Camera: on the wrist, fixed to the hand. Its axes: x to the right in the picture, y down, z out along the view.
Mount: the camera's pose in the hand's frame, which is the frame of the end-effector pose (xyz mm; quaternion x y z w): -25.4 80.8 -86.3 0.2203 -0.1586 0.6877 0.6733
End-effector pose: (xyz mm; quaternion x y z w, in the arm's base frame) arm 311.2 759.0 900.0 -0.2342 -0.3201 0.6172 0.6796
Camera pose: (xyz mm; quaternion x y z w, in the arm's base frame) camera 317.2 750.9 779.5 -0.1302 -0.0263 0.9906 0.0340
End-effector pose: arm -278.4 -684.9 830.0 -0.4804 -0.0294 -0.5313 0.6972
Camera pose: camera -267.8 -729.4 718.1 -0.2743 0.0830 0.2044 0.9360
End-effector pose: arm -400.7 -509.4 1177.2 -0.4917 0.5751 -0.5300 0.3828
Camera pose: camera -490.9 -468.3 1108.0 0.0647 0.5479 -0.1423 0.8218
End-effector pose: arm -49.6 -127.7 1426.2 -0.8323 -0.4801 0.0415 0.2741
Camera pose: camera 28.2 -215.9 1454.2 -0.8236 0.2148 0.4542 0.2632
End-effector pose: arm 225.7 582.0 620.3 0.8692 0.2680 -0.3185 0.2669
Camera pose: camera 295.9 571.6 718.2 0.7778 -0.5298 -0.2278 0.2498
